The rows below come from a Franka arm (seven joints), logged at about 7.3 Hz.
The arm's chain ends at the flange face. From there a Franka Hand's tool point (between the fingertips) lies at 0.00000 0.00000 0.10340 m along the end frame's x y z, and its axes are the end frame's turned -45 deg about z.
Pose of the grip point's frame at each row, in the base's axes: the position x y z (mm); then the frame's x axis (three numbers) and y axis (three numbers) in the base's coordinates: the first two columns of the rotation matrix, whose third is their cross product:
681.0 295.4 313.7 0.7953 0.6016 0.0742 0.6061 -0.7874 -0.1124
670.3 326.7 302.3 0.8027 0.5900 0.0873 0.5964 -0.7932 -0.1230
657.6 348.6 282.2 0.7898 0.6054 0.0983 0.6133 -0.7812 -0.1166
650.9 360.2 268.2 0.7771 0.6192 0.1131 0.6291 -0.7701 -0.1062
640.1 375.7 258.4 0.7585 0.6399 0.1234 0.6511 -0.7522 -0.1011
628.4 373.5 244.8 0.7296 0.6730 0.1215 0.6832 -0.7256 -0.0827
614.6 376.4 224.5 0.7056 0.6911 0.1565 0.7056 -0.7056 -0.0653
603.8 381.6 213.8 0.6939 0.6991 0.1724 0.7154 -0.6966 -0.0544
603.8 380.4 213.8 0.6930 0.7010 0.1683 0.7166 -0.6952 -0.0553
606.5 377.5 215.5 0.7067 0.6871 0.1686 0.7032 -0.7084 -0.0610
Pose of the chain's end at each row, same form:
682.0 281.5 416.2 0.9909 -0.1314 -0.0270 -0.1338 -0.9822 -0.1319
670.6 311.1 404.5 0.9893 -0.1437 -0.0252 -0.1459 -0.9781 -0.1487
657.0 332.8 384.4 0.9921 -0.1243 -0.0129 -0.1248 -0.9805 -0.1520
648.7 344.3 370.4 0.9943 -0.1067 0.0049 -0.1047 -0.9824 -0.1551
637.2 359.5 360.5 0.9967 -0.0794 0.0158 -0.0759 -0.9844 -0.1587
625.0 358.7 347.1 0.9990 -0.0372 0.0274 -0.0328 -0.9890 -0.1444
607.8 360.2 326.4 0.9979 -0.0103 0.0645 0.0000 -0.9876 -0.1568
595.3 364.9 315.5 0.9965 0.0018 0.0834 0.0152 -0.9869 -0.1604
595.7 364.0 315.6 0.9967 0.0041 0.0799 0.0167 -0.9873 -0.1581
598.5 360.8 317.2 0.9969 -0.0151 0.0761 -0.0025 -0.9868 -0.1624

